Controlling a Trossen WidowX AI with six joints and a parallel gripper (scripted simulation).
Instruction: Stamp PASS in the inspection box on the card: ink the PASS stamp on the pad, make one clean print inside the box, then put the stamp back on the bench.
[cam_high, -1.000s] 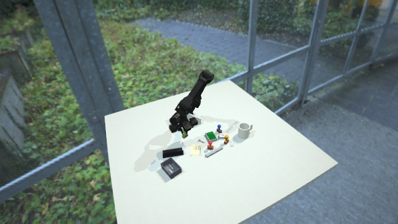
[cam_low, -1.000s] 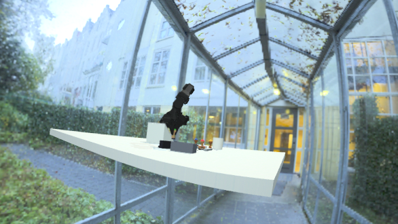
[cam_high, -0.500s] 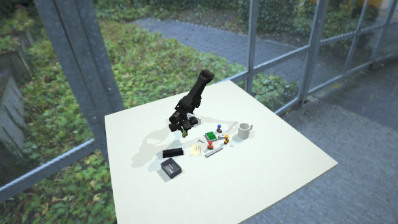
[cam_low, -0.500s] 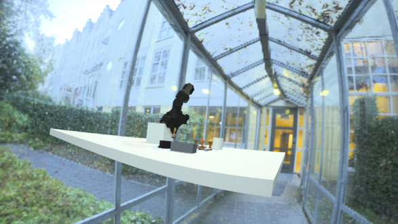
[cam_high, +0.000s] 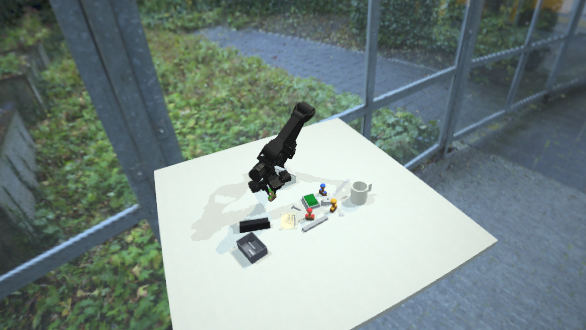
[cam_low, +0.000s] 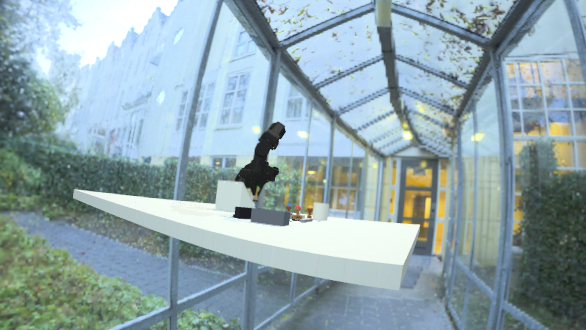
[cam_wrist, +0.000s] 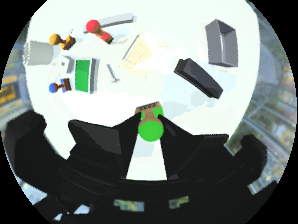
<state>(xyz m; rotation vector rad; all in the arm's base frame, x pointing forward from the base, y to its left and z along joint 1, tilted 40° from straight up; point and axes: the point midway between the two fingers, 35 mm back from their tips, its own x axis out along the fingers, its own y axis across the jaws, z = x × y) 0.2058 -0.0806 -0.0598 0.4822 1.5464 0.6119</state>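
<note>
My gripper tip is 4 cm short of the green ink pad, 18 cm to the right of it and 8 cm above it. Also, from my gripper tip: green-knobbed stamp right at my gripper tip; then black block 8 cm ahead, 12 cm to the right, 7 cm below; then pale yellow card 10 cm ahead, 4 cm to the left, 9 cm below.
</note>
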